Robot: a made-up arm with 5 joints.
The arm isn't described. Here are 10 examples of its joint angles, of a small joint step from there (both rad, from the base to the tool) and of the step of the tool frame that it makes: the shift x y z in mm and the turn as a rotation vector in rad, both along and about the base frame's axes.
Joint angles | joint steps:
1: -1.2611 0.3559 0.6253 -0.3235 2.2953 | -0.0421 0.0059 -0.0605 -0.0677 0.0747
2: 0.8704 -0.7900 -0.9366 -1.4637 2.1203 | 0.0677 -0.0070 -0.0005 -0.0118 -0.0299
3: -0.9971 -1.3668 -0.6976 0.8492 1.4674 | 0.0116 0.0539 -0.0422 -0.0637 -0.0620
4: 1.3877 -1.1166 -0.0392 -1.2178 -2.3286 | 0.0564 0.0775 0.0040 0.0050 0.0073
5: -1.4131 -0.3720 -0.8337 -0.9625 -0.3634 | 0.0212 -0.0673 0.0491 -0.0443 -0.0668
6: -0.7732 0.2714 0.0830 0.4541 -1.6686 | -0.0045 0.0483 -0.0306 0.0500 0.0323
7: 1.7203 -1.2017 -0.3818 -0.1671 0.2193 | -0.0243 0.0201 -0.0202 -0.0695 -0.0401
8: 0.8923 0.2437 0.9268 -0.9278 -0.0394 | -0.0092 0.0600 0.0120 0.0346 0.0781
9: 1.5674 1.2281 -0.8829 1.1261 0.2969 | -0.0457 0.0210 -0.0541 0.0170 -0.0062
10: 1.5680 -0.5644 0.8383 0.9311 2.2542 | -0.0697 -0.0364 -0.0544 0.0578 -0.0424
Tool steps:
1: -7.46 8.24 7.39 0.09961 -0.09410 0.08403
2: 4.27 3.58 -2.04 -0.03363 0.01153 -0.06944
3: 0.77 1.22 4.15 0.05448 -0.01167 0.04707
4: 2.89 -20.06 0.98 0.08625 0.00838 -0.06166
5: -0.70 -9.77 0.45 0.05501 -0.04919 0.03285
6: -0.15 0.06 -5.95 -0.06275 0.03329 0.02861
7: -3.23 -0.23 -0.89 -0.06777 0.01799 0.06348
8: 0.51 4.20 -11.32 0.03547 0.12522 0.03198
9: 12.23 -2.24 2.87 -0.01608 -0.00109 0.03953
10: 11.20 1.28 13.21 -0.03238 -0.01705 0.03035
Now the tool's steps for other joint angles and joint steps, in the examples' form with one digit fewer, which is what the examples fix.
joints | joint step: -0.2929 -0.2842 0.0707 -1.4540 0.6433 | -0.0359 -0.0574 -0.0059 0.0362 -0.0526
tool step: -8.4 0.4 8.2 0.0028 -0.0276 0.0882
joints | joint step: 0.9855 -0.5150 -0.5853 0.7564 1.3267 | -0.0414 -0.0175 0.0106 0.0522 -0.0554
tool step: 1.4 1.7 -0.5 0.0672 -0.0174 0.0589
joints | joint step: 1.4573 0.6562 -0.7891 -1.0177 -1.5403 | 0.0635 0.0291 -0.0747 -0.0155 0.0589
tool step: -18.7 3.8 5.9 -0.0627 0.0173 -0.1180
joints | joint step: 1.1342 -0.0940 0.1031 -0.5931 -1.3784 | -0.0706 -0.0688 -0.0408 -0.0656 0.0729
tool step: 8.7 14.5 25.8 -0.1819 -0.0287 0.0250
